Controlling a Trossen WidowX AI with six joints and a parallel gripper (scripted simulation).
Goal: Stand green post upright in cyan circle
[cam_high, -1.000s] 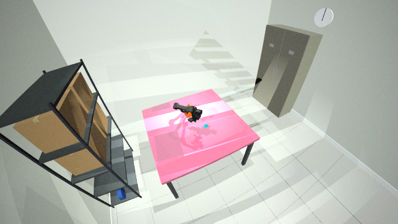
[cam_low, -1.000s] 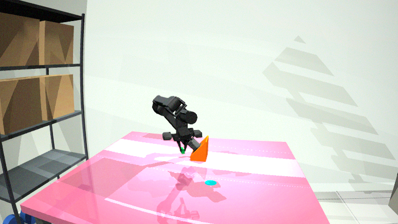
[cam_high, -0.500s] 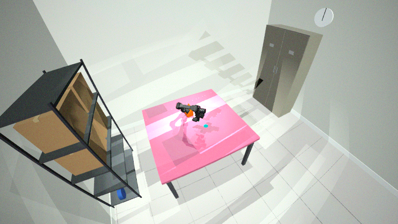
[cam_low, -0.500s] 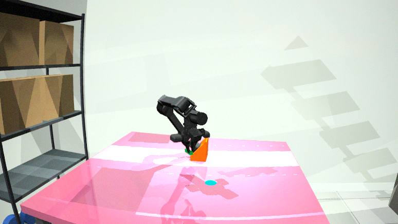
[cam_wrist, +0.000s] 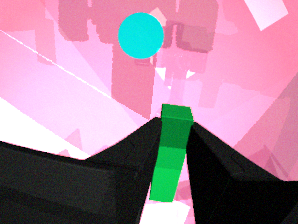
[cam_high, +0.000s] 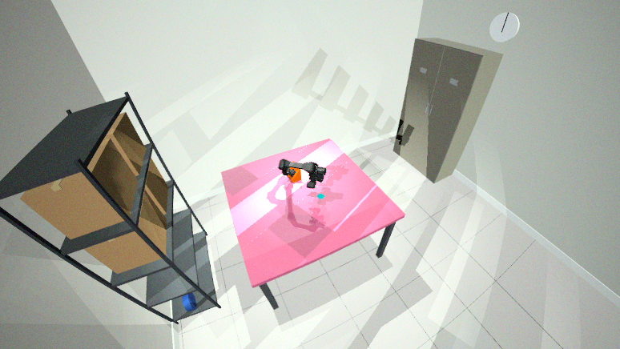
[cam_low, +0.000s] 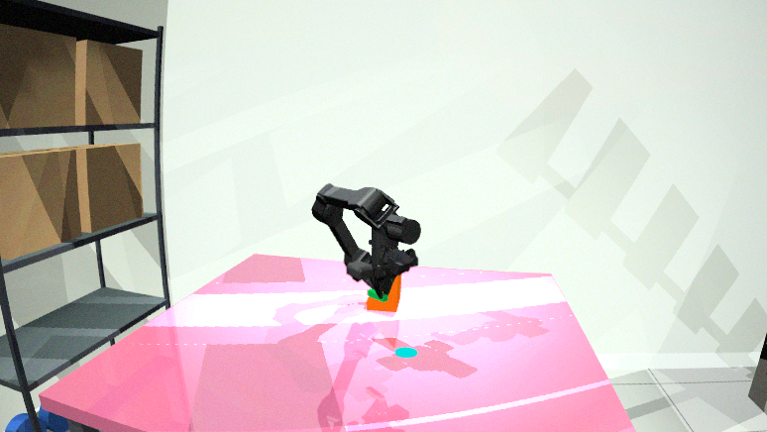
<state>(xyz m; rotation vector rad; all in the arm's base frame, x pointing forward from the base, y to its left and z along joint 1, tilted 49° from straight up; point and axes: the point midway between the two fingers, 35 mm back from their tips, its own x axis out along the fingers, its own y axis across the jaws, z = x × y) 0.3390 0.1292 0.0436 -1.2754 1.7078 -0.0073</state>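
My gripper tip is 60 mm to the right of the cyan circle and 150 mm above it. From my gripper tip the other things lie so: green post 20 mm behind, 20 mm to the right.
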